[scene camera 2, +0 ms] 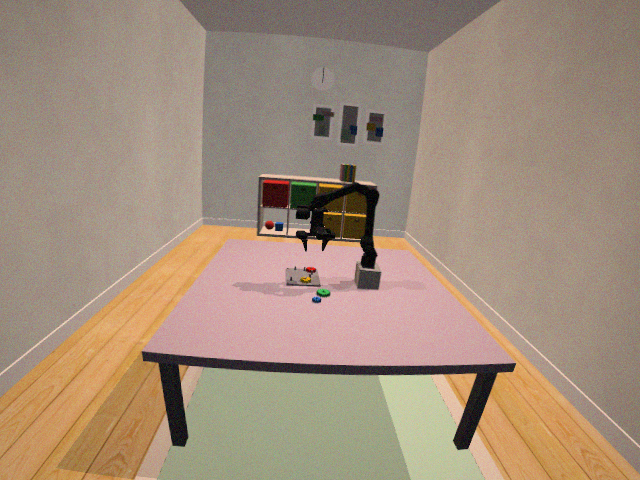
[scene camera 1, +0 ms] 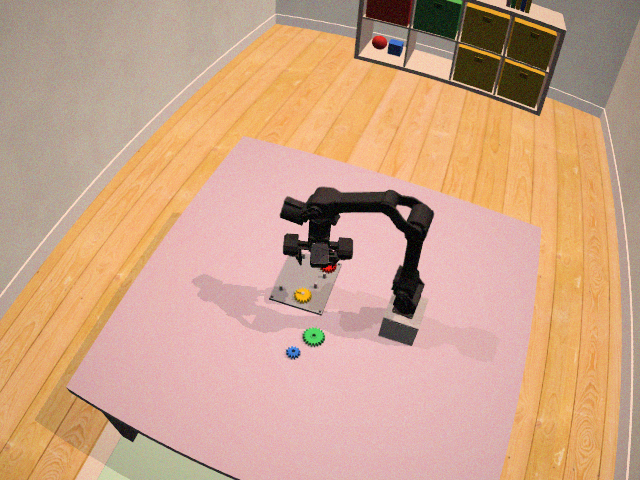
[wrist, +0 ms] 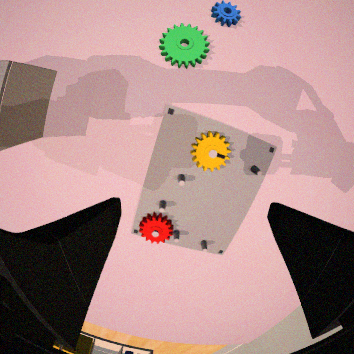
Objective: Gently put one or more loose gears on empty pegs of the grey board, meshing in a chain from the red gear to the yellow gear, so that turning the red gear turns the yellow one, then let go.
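Frame: origin at the arm's base, x ahead, y up, z right, level; millimetres.
Seen in the pictures: gripper, fingertip midpoint: (scene camera 2: 314, 251) (wrist: 198, 208); arm's base, link origin: (scene camera 2: 367, 265) (scene camera 1: 405, 306).
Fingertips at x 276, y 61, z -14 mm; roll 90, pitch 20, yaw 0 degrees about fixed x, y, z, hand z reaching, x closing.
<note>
Pixels of each thing's top centre, then the offset from my fingertips to it. Level surfaces: height alone.
- grey board, top centre: (wrist: 202, 200) (scene camera 1: 306, 276) (scene camera 2: 303, 272) dx +49, dy -136, dz +51 mm
- red gear, top centre: (wrist: 155, 231) (scene camera 1: 328, 263) (scene camera 2: 311, 268) dx +8, dy -142, dz +130 mm
- yellow gear, top centre: (wrist: 211, 152) (scene camera 1: 303, 293) (scene camera 2: 305, 278) dx +32, dy -141, dz -12 mm
- loose green gear, top centre: (wrist: 184, 42) (scene camera 1: 313, 335) (scene camera 2: 323, 291) dx -56, dy -150, dz -131 mm
- smaller loose blue gear, top centre: (wrist: 227, 9) (scene camera 1: 293, 351) (scene camera 2: 316, 297) dx -24, dy -150, dz -207 mm
- pink table, surface height: dy -167 mm
The grey board (scene camera 1: 294, 276) (scene camera 2: 296, 279) (wrist: 215, 200) lies on the table. The red gear (scene camera 1: 328, 269) (scene camera 2: 310, 269) (wrist: 156, 226) and the yellow gear (scene camera 1: 302, 296) (scene camera 2: 306, 280) (wrist: 204, 155) sit on it, apart. Several bare pegs stand on the board, two of them between these gears. The loose green gear (scene camera 1: 307, 338) (scene camera 2: 323, 292) (wrist: 184, 56) and the smaller loose blue gear (scene camera 1: 293, 353) (scene camera 2: 316, 299) (wrist: 227, 20) lie flat on the table beyond the board's yellow-gear end, apart. My gripper (scene camera 1: 315, 262) (scene camera 2: 314, 250) (wrist: 198, 208) is open and empty, high above the board, pointing down; in scene camera 1 it partly hides the board's far end.
The arm's grey base block (scene camera 1: 398, 330) (scene camera 2: 367, 279) (wrist: 27, 107) stands to the right of the board in the scene views. The pink table (scene camera 1: 413, 403) (scene camera 2: 330, 335) carries everything. A shelf unit (scene camera 1: 357, 38) (scene camera 2: 259, 206) stands against the far wall, beyond the table.
</note>
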